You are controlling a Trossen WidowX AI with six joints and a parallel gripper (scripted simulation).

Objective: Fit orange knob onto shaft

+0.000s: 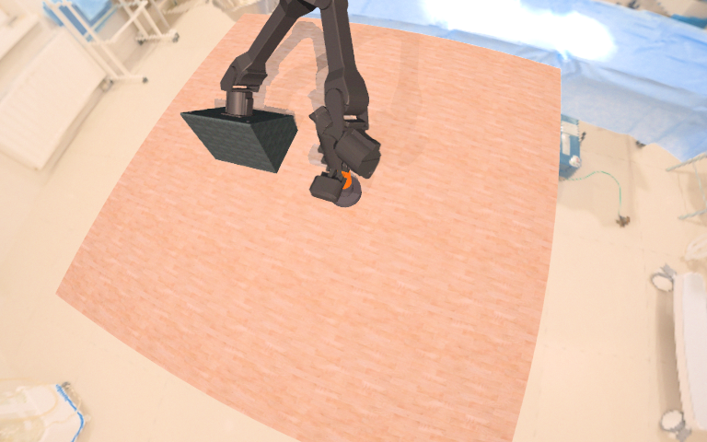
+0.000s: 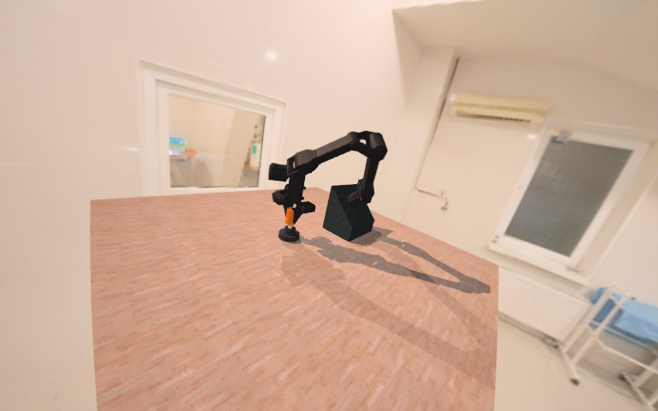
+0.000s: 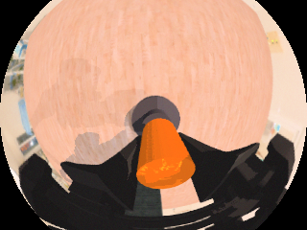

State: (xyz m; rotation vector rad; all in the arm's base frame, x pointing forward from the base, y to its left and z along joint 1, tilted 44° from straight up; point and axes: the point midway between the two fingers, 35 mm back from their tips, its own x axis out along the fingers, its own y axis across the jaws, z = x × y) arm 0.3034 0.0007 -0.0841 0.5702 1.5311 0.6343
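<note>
Now: gripper tip 3 cm below the orange knob. Round my gripper tip: pedestal: 4 cm below.
</note>
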